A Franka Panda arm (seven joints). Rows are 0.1 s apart.
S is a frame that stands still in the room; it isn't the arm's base.
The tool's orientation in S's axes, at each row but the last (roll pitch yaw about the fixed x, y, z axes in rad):
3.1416, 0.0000, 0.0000
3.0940, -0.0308, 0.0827
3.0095, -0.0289, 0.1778
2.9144, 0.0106, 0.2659
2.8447, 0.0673, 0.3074
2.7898, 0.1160, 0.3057
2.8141, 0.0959, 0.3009
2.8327, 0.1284, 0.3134
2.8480, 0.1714, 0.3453
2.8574, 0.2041, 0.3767
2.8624, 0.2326, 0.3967
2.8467, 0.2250, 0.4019
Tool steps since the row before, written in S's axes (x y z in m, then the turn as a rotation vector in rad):
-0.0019, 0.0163, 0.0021, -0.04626, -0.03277, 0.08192
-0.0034, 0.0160, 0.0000, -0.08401, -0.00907, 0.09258
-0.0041, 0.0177, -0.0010, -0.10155, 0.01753, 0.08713
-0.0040, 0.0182, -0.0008, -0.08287, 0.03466, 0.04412
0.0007, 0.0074, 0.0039, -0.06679, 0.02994, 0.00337
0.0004, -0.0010, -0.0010, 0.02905, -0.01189, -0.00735
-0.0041, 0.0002, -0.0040, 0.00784, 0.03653, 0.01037
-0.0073, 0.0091, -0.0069, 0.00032, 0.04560, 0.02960
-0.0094, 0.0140, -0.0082, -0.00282, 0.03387, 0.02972
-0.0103, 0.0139, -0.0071, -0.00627, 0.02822, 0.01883
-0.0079, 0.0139, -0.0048, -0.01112, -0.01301, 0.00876
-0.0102, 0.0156, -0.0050, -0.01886, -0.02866, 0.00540
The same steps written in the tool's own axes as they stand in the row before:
-0.0019, -0.0163, -0.0021, -0.04626, 0.03277, -0.08192
-0.0021, -0.0162, -0.0008, -0.08158, 0.00662, -0.09493
-0.0009, -0.0181, -0.0014, -0.09429, -0.02307, -0.09375
0.0009, -0.0183, -0.0034, -0.07131, -0.04403, -0.05469
0.0026, -0.0053, -0.0059, -0.05470, -0.04670, -0.01396
0.0002, 0.0007, 0.0013, 0.02481, 0.01730, 0.01115
-0.0035, -0.0027, 0.0037, 0.01724, -0.02695, -0.02191
-0.0032, -0.0126, 0.0037, 0.01045, -0.03175, -0.04288
-0.0026, -0.0182, 0.0037, 0.00361, -0.02251, -0.03897
-0.0029, -0.0182, 0.0029, 0.00064, -0.02197, -0.02659
-0.0008, -0.0167, 0.0005, -0.01689, 0.00878, -0.00268
-0.0021, -0.0192, 0.0000, -0.02905, 0.01786, 0.00658

